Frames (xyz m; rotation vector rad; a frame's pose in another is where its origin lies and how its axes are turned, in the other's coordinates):
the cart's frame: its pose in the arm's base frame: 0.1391 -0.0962 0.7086 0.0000 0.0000 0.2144
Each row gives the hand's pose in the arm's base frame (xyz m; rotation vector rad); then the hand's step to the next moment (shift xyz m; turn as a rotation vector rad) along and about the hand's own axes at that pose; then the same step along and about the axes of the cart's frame.
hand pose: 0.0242 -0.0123 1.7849 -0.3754 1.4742 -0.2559
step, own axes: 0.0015 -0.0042 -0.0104 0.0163 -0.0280 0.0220
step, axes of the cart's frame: -0.0109 -0.0031 -0.0003 0.0180 -0.0347 -0.0026
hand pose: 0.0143 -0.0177 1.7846 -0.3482 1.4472 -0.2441
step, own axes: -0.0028 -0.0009 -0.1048 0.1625 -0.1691 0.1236
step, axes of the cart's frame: -0.1038 0.0137 -0.0062 0.1015 -0.2329 -0.0756
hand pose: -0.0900 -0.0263 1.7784 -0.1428 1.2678 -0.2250
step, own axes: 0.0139 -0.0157 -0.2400 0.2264 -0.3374 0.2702
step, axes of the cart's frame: -0.2247 0.0342 -0.0798 0.2028 -0.4406 -0.0531
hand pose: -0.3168 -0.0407 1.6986 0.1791 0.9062 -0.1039
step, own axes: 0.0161 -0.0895 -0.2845 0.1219 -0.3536 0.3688
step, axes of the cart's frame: -0.2263 0.0170 -0.1942 0.2048 -0.4758 0.0871
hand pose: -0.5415 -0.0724 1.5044 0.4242 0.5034 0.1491
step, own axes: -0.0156 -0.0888 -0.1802 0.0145 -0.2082 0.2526
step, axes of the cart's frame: -0.1018 0.0020 -0.1739 0.0836 -0.2992 0.1043
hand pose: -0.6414 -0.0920 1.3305 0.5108 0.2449 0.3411
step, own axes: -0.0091 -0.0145 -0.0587 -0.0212 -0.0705 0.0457
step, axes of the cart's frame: -0.0202 0.0148 -0.0558 -0.0056 -0.0863 0.0054
